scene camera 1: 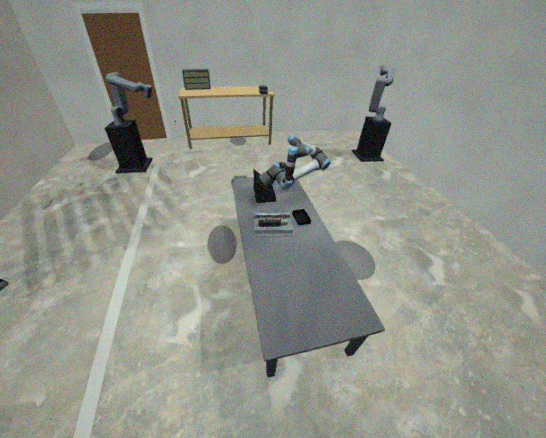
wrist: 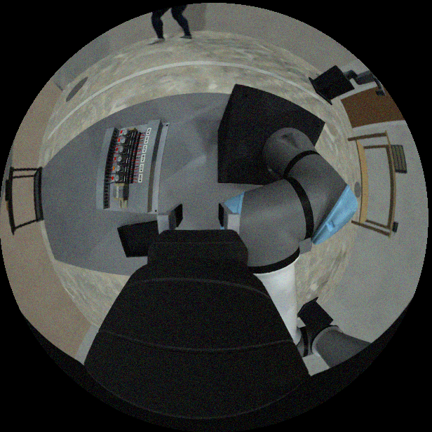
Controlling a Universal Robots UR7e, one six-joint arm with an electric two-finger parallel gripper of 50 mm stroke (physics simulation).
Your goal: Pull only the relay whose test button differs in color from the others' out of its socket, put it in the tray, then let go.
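Where they show: gripper, between the fingertips: (scene camera 1: 284,184); arm's base, origin of its link: (scene camera 1: 264,181).
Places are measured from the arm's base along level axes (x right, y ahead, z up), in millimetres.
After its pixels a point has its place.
A row of relays (scene camera 1: 270,222) {x 1, y 495, z -95 mm} (wrist: 119,155) with clear housings sits in sockets on a grey panel (scene camera 1: 274,232) {x -9, y 599, z -111 mm} (wrist: 148,194). In the wrist view most test buttons look red; the relay with an orange-looking button (wrist: 117,168) is second from the end nearest the beige module, among the red ones. The black tray (scene camera 1: 301,217) {x -278, y 420, z -126 mm} (wrist: 137,239) lies on the table beside the panel. My gripper (wrist: 200,210) is open and empty, high above the table and off to the side of the relays. Its fingers are too small to make out in the scene view.
A black pedestal block (scene camera 1: 264,191) {x 23, y 168, z -5 mm} (wrist: 245,135) carries the arm on the grey table (scene camera 1: 305,285) {x -142, y 1096, z -129 mm} (wrist: 75,145). A beige module (wrist: 121,193) ends the relay row. White-labelled terminals (wrist: 143,155) run beside it. A person's legs (wrist: 170,22) show beyond the table.
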